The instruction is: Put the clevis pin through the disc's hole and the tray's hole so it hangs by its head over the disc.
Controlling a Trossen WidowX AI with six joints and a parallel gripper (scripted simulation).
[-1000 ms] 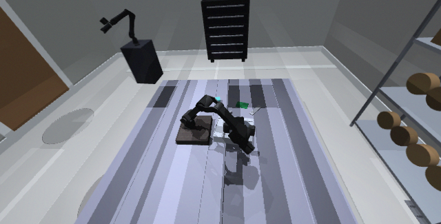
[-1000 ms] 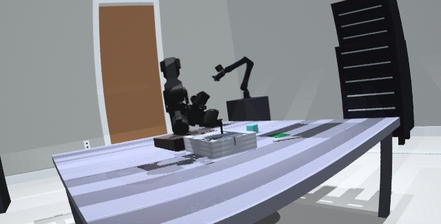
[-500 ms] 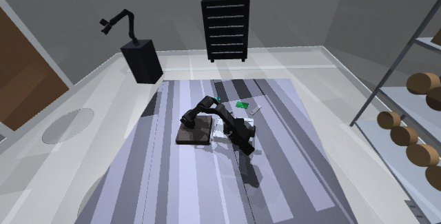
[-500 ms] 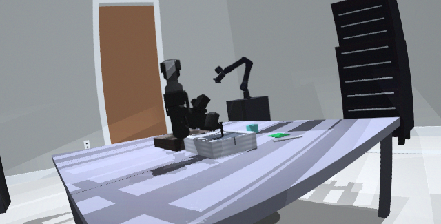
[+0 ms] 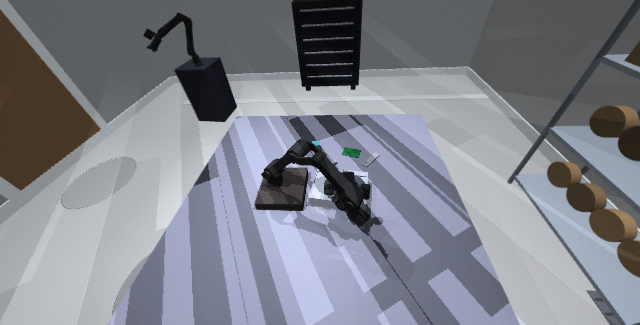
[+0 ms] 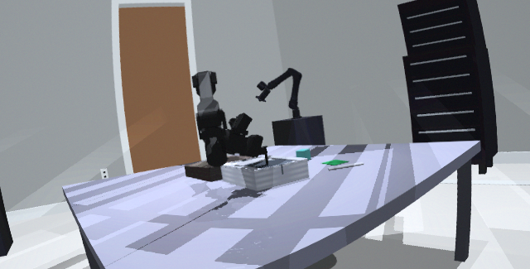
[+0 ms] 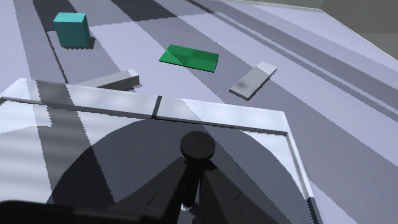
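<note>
Now: gripper tip 1 cm above the clevis pin. From my gripper tip the other things lie so: disc: 4 cm below; pale flat bar: 11 cm ahead, 24 cm to the left, 9 cm below; steel tray: 4 cm behind, 5 cm below.
</note>
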